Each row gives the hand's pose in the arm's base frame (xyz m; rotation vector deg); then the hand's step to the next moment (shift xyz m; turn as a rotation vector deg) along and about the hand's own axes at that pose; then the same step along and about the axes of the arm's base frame.
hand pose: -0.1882 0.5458 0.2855 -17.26 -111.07 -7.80
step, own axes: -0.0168 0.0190 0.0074 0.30 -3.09 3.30
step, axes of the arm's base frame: 0.0045 0.0176 -0.0192 -3.90 -2.15 -0.83
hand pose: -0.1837 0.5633 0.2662 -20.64 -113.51 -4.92
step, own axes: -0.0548 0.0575 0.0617 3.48 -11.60 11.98
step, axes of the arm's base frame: -0.0164 0.0567 -0.0814 -15.20 -7.65 -0.82
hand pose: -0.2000 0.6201 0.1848 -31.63 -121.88 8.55
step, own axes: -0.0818 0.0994 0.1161 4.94 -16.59 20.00
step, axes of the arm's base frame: -0.0206 0.0642 -0.1597 -24.03 -10.68 -2.87
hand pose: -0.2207 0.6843 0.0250 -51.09 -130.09 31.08
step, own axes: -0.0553 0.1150 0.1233 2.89 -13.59 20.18
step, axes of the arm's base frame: -0.0006 0.0220 -0.1761 -21.62 -10.11 -5.54
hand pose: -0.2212 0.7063 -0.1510 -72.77 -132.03 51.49
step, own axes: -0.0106 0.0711 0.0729 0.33 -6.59 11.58
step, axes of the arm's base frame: 0.0074 -0.0070 -0.1019 -10.95 -6.45 -4.01
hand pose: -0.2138 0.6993 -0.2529 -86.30 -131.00 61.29
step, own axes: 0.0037 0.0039 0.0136 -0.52 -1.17 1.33
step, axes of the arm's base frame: -0.0061 -0.0022 -0.0131 -1.30 -1.31 -0.07
